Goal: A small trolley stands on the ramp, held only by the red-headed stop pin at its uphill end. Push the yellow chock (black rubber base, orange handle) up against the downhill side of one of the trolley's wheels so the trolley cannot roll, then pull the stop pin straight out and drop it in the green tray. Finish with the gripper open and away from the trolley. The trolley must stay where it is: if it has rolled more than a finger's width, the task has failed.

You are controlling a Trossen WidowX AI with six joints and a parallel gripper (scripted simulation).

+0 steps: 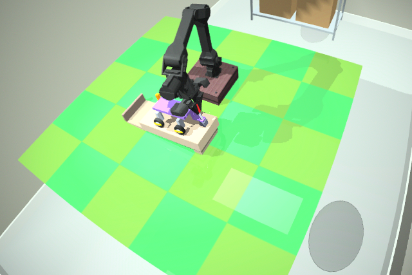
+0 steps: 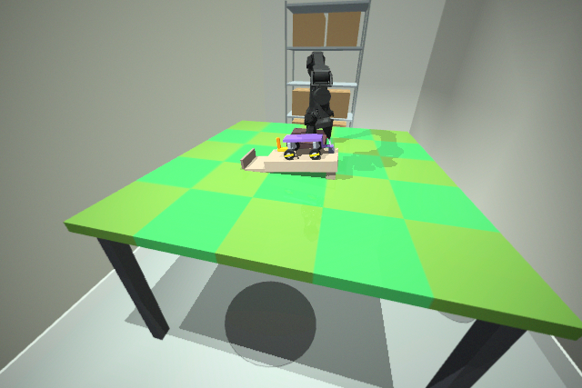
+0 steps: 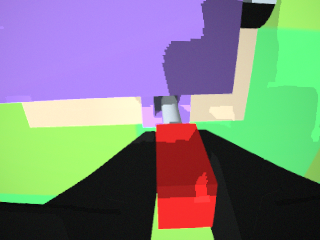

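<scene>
Right now the purple trolley is 10 mm ahead of my gripper tip, 110 mm to the right of it and 40 mm below it. From my gripper tip the other things lie so: raised end wall 20 mm behind, 380 mm to the right, 120 mm below; beige ramp 10 mm ahead, 110 mm to the right, 110 mm below; stop pin right at my gripper tip.
</scene>
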